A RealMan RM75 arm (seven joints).
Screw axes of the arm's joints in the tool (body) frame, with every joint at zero. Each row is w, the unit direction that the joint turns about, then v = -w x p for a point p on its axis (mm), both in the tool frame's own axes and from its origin. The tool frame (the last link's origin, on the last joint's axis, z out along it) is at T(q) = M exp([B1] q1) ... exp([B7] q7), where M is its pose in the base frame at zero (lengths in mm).
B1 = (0, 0, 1, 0, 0, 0)
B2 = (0, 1, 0, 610, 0, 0)
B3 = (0, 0, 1, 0, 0, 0)
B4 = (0, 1, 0, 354, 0, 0)
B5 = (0, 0, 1, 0, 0, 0)
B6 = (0, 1, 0, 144, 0, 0)
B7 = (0, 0, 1, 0, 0, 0)
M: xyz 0 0 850.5 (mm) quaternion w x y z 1 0 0 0
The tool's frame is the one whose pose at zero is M.
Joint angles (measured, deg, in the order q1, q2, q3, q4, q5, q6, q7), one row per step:
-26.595, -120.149, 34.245, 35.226, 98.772, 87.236, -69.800
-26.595, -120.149, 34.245, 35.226, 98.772, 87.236, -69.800
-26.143, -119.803, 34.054, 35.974, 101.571, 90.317, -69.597
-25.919, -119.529, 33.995, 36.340, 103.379, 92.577, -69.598
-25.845, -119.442, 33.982, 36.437, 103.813, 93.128, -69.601
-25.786, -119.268, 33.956, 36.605, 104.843, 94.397, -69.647
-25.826, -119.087, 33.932, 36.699, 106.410, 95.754, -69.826
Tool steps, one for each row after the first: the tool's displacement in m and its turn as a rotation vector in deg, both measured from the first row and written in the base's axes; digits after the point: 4 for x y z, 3 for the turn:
0.0000, 0.0000, 0.0000, 0.000, 0.000, 0.000
-0.0010, -0.0088, -0.0004, -2.499, 1.456, -2.299
-0.0012, -0.0149, -0.0007, -4.471, 2.162, -3.877
-0.0014, -0.0165, -0.0005, -4.944, 2.347, -4.234
-0.0014, -0.0198, -0.0006, -6.135, 2.710, -5.104
-0.0016, -0.0236, -0.0018, -7.894, 3.276, -5.959

